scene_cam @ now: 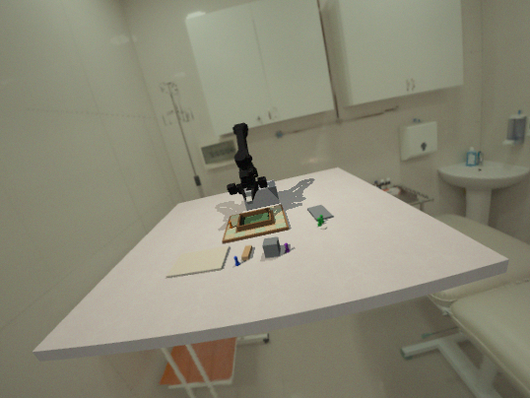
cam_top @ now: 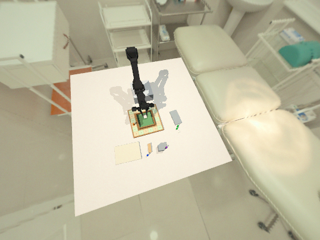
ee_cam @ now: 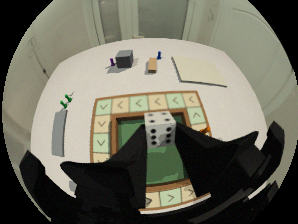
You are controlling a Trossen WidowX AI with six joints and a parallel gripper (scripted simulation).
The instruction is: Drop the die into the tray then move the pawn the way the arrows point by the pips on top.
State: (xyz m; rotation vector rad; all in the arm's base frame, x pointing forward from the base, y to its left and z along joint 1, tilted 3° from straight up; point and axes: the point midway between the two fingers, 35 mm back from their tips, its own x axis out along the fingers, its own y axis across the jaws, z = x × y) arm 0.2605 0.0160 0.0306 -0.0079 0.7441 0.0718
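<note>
The white die lies right at my gripper tip. Round my gripper tip: orange-brown pawn: 110 mm to the right, 90 mm below, 10 mm ahead; then wooden block: 250 mm ahead, 110 mm below, 10 mm to the right; then green tray floor: 110 mm below, 20 mm behind.
</note>
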